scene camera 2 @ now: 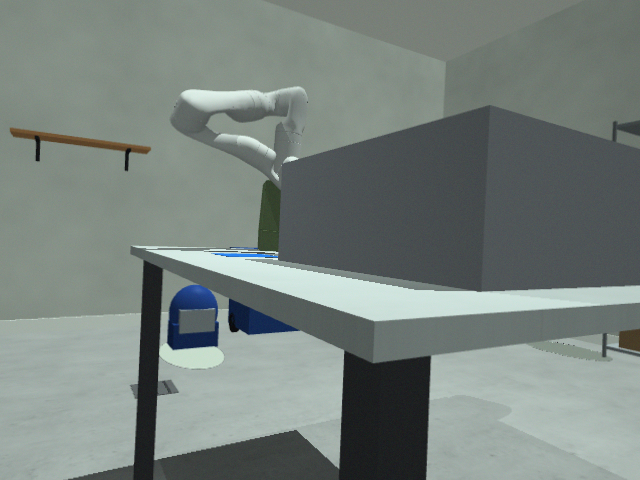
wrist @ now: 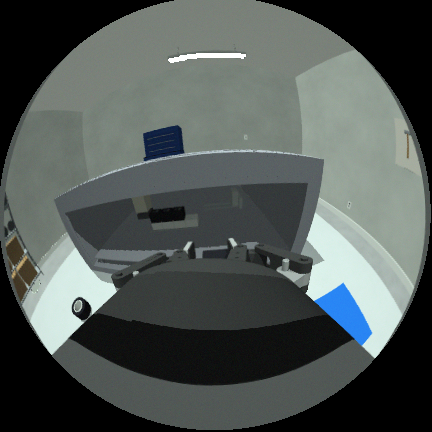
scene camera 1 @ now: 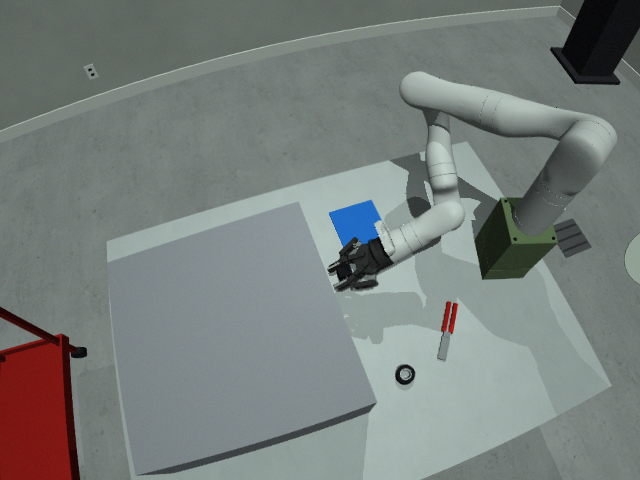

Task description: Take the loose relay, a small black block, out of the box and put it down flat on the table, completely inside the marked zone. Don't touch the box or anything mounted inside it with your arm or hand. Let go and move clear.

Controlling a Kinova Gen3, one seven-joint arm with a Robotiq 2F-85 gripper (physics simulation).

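Places are measured from the arm's base along level axes (x ahead, y up, z right), in metres.
Pixels of known places: gripper, fingertip midpoint: point(wrist: 210, 247) point(scene camera 1: 331, 279); arm's base, link origin: point(scene camera 1: 529, 219).
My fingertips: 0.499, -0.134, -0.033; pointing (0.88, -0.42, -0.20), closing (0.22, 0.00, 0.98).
Observation:
For each thing: its middle in the pictures, then the offset to it from my fingertips, as dx, dy, dz. "spot": a spot on its surface instead. Level surfaces: height alone.
- grey box, body centre: point(scene camera 2: 459, 217) point(scene camera 1: 232, 340) point(wrist: 182, 186) +0.250, +0.008, -0.137
- table, surface height: dy -0.094
- loose relay, body centre: point(wrist: 211, 270) point(scene camera 1: 345, 275) -0.036, -0.001, +0.007
- flat blue square, surface spot: point(wrist: 345, 312) point(scene camera 2: 236, 255) point(scene camera 1: 351, 217) spot: -0.085, -0.093, +0.236
- Pliers with red handles, body centre: point(scene camera 1: 447, 330) -0.290, -0.089, -0.147
- black ring-shaped roll, body centre: point(scene camera 1: 405, 374) point(wrist: 80, 307) -0.156, -0.085, -0.247
The grey box point(scene camera 1: 222, 335) point(scene camera 2: 387, 217) point(wrist: 200, 172) stands on the table point(scene camera 1: 496, 392) point(scene camera 2: 289, 281), its open side facing the arm. My gripper point(scene camera 1: 337, 277) point(wrist: 210, 247) is shut on the loose relay point(scene camera 1: 343, 271) point(wrist: 216, 254), a small black block between the fingertips. Gripper and relay are outside the box, in front of its opening, above the table. In scene camera 2 both are hidden behind the box. The marked zone, a flat blue square point(scene camera 1: 356, 219) point(scene camera 2: 242, 255) point(wrist: 345, 312), lies beside the box; the gripper and wrist partly cover its near edge in scene camera 1.
Inside the box, black relays point(wrist: 167, 214) sit on a pale base next to a beige part point(wrist: 141, 204). Pliers with red handles point(scene camera 1: 448, 322) and a black ring-shaped roll point(scene camera 1: 397, 378) point(wrist: 87, 310) lie on the table. The arm's green pedestal point(scene camera 1: 496, 240) stands at the right in scene camera 1.

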